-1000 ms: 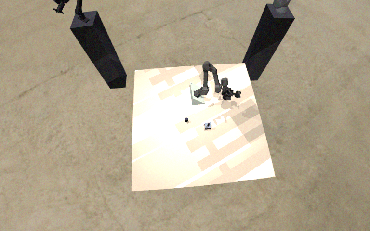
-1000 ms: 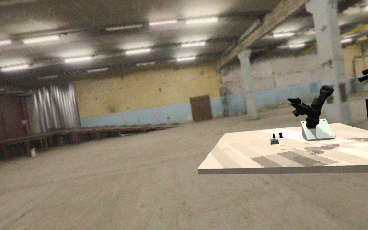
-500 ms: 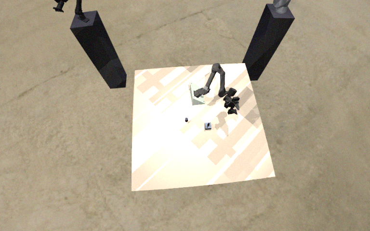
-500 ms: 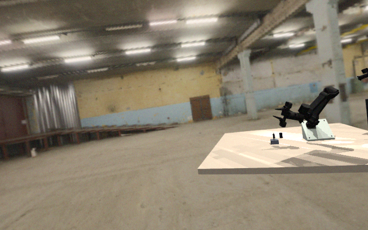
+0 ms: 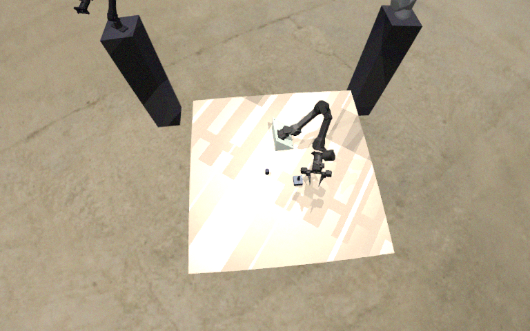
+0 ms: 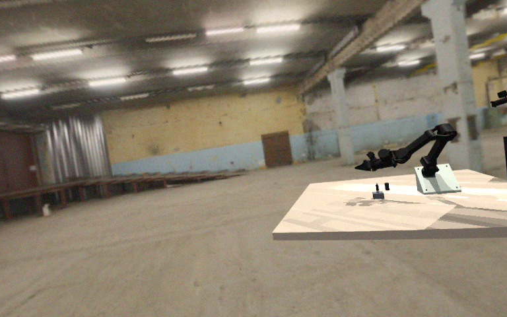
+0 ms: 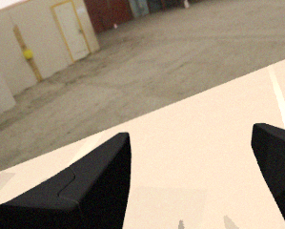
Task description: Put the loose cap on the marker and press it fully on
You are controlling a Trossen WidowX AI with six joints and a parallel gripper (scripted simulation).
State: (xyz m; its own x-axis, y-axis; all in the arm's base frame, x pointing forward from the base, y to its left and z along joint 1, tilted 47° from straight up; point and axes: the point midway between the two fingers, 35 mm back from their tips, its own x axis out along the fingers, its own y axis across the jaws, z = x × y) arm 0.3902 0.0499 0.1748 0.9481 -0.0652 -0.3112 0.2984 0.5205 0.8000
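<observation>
The marker cap is 260 mm to the right of my gripper tip, 190 mm behind it and 180 mm below it. From my gripper tip the other things lie so: holder block (190 mm below, 110 mm behind, 60 mm to the right).
</observation>
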